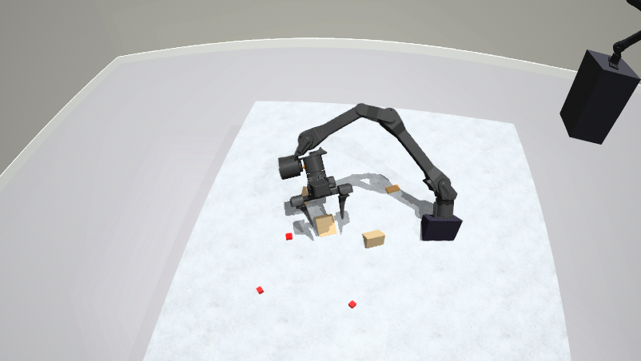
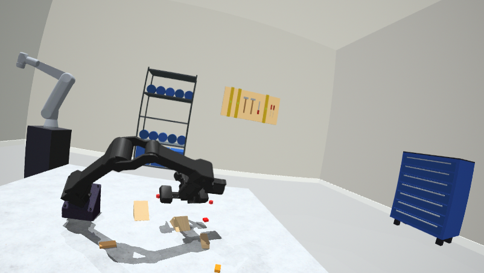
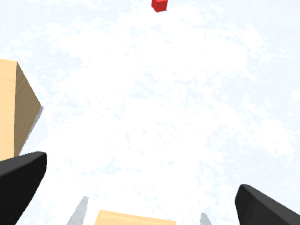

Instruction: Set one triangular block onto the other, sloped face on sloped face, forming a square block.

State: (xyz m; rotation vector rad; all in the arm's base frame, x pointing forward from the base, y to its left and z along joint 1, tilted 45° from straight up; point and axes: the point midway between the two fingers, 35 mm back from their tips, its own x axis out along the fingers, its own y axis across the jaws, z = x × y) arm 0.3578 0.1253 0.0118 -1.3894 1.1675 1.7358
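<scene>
Now: gripper tip 120 mm short of the tan bar, 140 mm to the left of it and 70 mm above it. Round my gripper tip: flat tan piece: 170 mm behind, 240 mm to the right, 80 mm below; small orange cube: 170 mm ahead, 280 mm to the right, 80 mm below.
</scene>
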